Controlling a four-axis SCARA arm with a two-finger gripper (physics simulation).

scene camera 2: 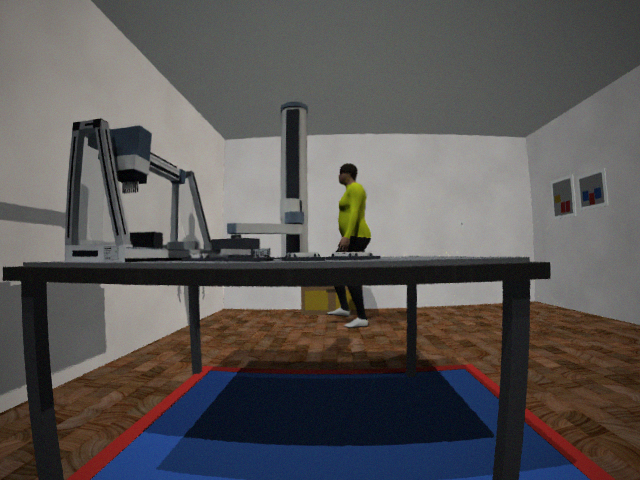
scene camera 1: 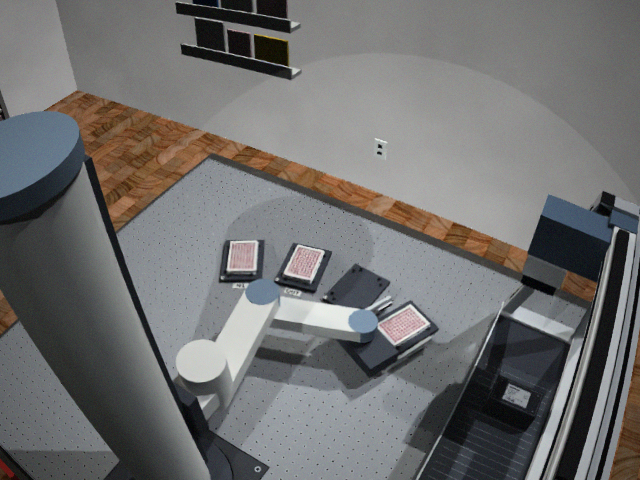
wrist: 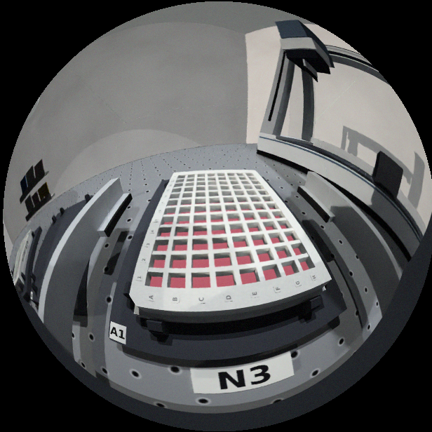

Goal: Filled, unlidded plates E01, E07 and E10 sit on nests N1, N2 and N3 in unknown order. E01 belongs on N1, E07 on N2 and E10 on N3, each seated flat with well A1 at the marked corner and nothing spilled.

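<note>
A white plate with red wells is at nest N3, with its A1 corner at the nest's A1 mark; whether it sits fully flat is unclear. My gripper is open, its fingers on either side of this plate with a gap at each side. A bare dark nest is beside N3. Another filled plate lies on the nest left of it, whose label is hard to read. A third plate lies on nest N1. Plate names are not readable.
A gantry machine with a dark deck stands at the right in scene camera 1; a black box is on it. The arm's tall column stands on the perforated table top. A person in yellow is behind the table.
</note>
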